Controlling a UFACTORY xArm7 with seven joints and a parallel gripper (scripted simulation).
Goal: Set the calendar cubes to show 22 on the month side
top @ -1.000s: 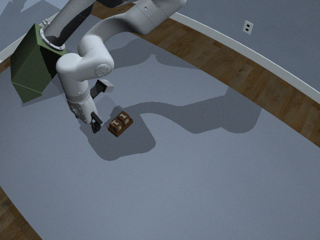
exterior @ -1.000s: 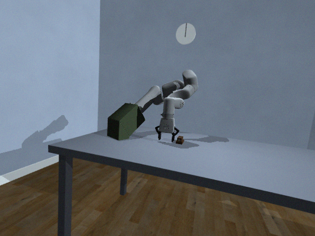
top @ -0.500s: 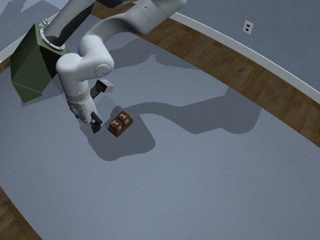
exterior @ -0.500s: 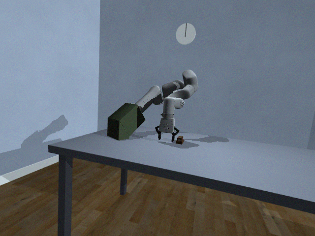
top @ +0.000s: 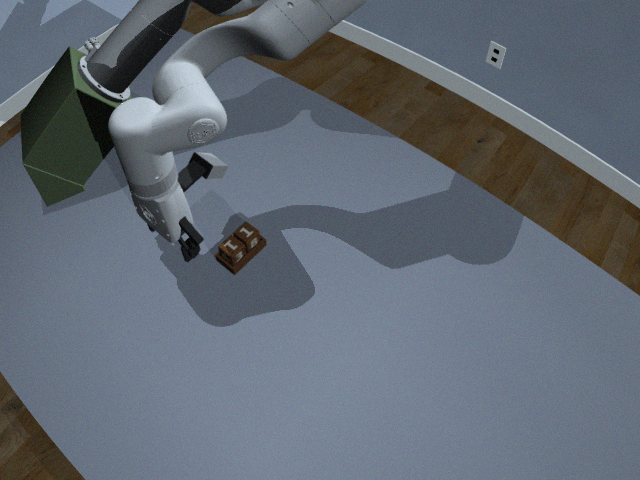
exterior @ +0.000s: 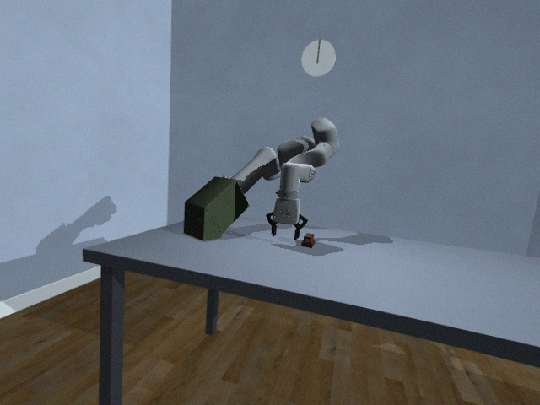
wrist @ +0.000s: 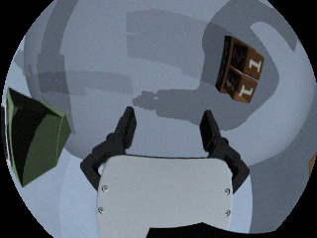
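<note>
Now: hand 8 cm short of the brown cube, 9 cm to the right of it and 2 cm above it. Also, from my hand: brown tray (8 cm ahead, 7 cm to the left, 3 cm below).
</note>
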